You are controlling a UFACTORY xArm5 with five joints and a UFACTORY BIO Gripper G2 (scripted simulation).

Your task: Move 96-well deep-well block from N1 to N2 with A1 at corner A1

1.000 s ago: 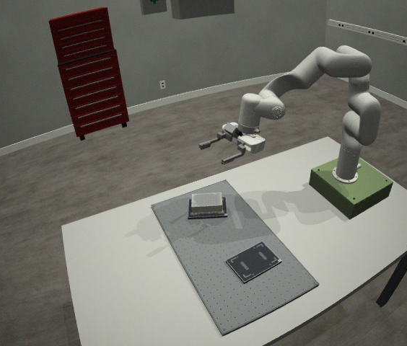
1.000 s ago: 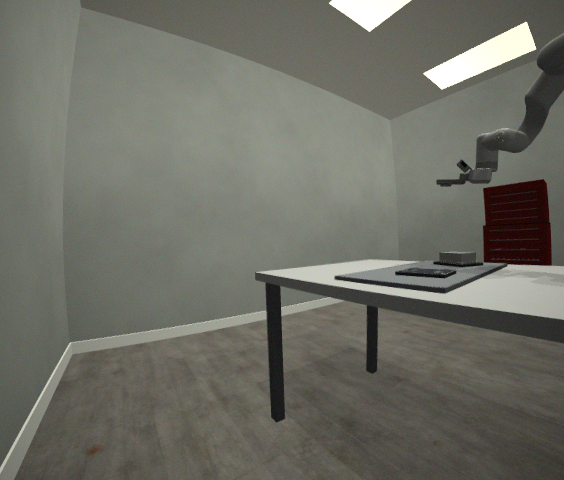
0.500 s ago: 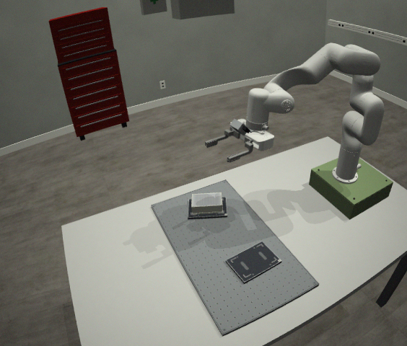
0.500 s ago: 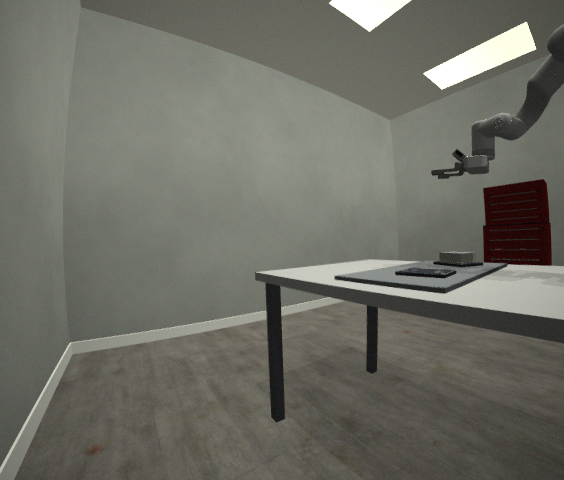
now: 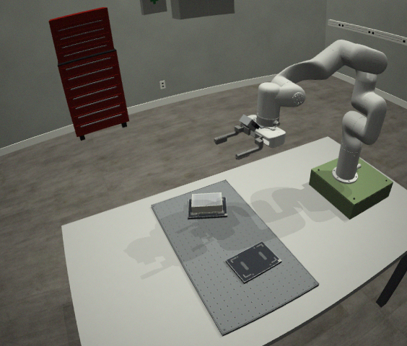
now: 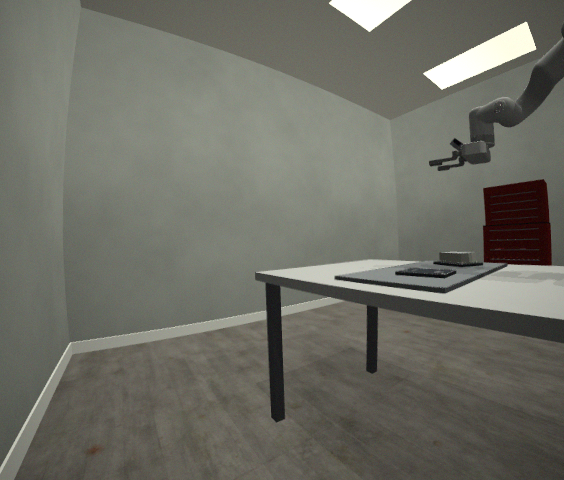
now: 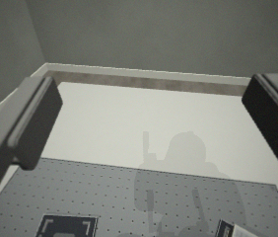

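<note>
Now: hand 36 cm above the white 96-well deep-well block, 19 cm to the left of it and 1 cm short of it.
</note>
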